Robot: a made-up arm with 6 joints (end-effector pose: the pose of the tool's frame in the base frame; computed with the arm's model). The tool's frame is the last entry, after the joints.
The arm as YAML. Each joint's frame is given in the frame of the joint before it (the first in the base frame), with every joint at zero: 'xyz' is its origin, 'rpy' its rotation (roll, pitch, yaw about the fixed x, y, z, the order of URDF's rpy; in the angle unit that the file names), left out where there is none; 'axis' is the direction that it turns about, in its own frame. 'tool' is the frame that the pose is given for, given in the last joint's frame.
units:
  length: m
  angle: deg
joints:
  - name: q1
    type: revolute
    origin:
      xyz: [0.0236, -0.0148, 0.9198]
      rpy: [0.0, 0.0, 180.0]
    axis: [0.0, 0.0, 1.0]
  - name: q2
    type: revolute
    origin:
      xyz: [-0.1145, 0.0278, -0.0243]
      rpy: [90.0, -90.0, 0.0]
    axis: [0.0, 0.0, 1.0]
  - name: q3
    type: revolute
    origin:
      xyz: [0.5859, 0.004, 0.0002]
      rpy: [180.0, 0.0, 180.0]
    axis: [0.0, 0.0, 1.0]
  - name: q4
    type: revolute
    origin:
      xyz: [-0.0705, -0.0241, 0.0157]
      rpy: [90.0, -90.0, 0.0]
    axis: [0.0, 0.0, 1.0]
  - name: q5
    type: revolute
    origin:
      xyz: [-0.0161, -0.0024, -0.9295]
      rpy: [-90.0, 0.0, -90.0]
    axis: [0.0, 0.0, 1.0]
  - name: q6
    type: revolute
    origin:
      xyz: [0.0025, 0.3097, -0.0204]
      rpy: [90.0, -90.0, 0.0]
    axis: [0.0, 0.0, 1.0]
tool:
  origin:
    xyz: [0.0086, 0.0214, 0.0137]
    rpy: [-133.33, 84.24, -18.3]
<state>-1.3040 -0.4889 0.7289 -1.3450 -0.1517 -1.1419</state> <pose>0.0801 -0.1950 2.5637 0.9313 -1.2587 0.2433</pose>
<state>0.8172 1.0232 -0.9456 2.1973 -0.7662 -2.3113</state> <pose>0.4427 0.0801 0.1108 -1.4343 1.0865 0.3644</pose>
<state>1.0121 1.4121 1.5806 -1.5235 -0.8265 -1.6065</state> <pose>0.8008 1.5781 1.2422 1.6190 2.2907 0.7513</pose>
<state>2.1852 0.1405 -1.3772 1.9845 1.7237 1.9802</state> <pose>-0.2228 -0.0105 0.6075 -1.5121 2.3842 -1.0178</pose>
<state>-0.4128 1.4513 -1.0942 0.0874 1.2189 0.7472</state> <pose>0.1008 -0.0203 0.1182 -0.7706 1.2797 0.4358</pose>
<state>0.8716 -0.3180 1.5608 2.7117 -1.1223 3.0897</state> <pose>-0.2485 -0.6518 2.3258 1.7224 -2.2123 -0.1132</pose>
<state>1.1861 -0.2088 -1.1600 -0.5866 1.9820 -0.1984</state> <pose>0.4392 0.5625 1.0167 0.4004 -0.7478 0.3208</pose>
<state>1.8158 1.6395 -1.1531 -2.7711 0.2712 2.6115</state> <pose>0.2366 -0.3870 0.4111 2.4846 -1.5823 -0.2567</pose>
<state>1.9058 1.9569 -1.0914 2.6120 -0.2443 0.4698</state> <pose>0.2951 -0.4788 0.4623 -0.1279 0.5193 -1.1132</pose>
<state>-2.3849 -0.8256 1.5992 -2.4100 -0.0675 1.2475</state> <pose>0.9118 0.9296 1.9992 -1.8879 -1.0618 -0.5141</pose>
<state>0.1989 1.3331 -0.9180 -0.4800 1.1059 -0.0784</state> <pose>0.3392 -0.0990 0.0324 -0.5235 1.2054 -0.2069</pose>
